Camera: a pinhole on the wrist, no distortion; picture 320 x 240 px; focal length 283.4 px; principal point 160.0 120.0 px. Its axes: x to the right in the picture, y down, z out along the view. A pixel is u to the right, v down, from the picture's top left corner.
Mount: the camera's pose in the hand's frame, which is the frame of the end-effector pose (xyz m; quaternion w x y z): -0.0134 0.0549 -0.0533 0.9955 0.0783 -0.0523 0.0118
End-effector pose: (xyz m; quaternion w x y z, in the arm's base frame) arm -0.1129 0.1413 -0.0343 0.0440 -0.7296 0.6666 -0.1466
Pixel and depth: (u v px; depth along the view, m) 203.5 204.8 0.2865
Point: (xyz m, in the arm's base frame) -0.1373 0.1004 -0.2938
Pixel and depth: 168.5 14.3 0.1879
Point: -0.0396 0.1546 -0.1421
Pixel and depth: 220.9 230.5 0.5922
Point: -0.1365 0.0003 -0.6276
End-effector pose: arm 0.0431 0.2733 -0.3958 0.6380 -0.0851 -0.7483 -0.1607
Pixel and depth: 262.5 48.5 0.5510
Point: -0.4870 0.2782 -0.3528
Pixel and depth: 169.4 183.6 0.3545
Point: -0.2101 0.4569 -0.4667
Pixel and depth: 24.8 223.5 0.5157
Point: -0.2739 0.6029 -0.7476
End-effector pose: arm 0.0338 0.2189 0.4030 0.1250 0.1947 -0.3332 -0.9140
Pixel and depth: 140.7 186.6 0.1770
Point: 0.0253 0.2547 0.5482
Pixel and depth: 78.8 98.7 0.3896
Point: 0.0385 0.4804 0.6430
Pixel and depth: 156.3 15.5 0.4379
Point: -0.0851 0.5663 0.5516
